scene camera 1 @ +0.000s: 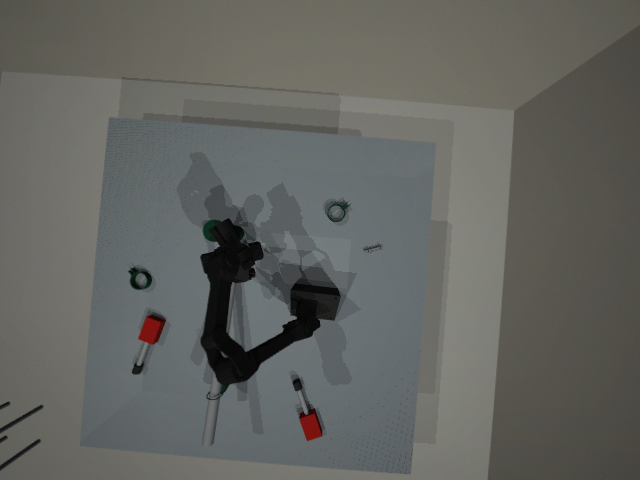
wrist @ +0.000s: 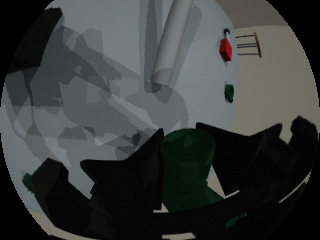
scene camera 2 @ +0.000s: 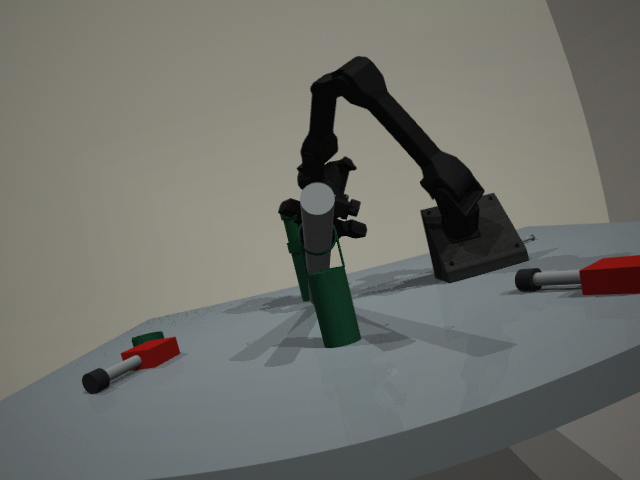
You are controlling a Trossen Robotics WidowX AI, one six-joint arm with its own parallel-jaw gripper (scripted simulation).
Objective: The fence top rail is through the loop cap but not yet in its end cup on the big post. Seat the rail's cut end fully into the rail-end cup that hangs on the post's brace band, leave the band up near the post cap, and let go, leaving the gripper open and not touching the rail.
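My gripper appears in scene camera 2 (scene camera 2: 313,258) and in the wrist view (wrist: 179,129). The wrist view contains a green rail-end cup (wrist: 188,153). A top rail is visible at (scene camera 2: 317,199) and (scene camera 1: 213,405); a big green post, at (scene camera 2: 302,279).
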